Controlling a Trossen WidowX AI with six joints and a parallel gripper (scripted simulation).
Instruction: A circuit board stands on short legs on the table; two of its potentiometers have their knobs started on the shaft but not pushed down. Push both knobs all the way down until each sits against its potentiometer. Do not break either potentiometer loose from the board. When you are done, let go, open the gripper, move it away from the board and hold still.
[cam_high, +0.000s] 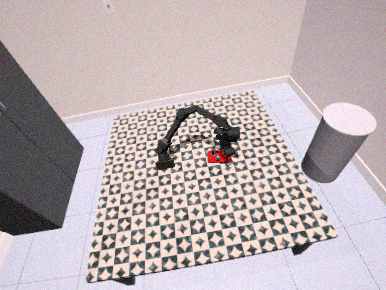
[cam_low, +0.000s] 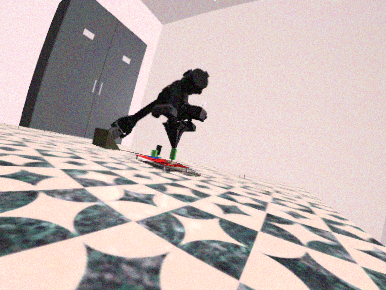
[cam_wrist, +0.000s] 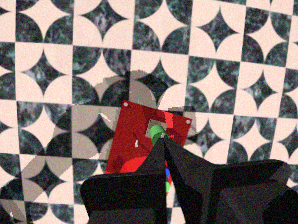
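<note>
The green knob lies 1 cm below my gripper tip. Round my gripper tip: dark knob: 9 cm behind, 3 cm to the left, 1 cm below.
</note>
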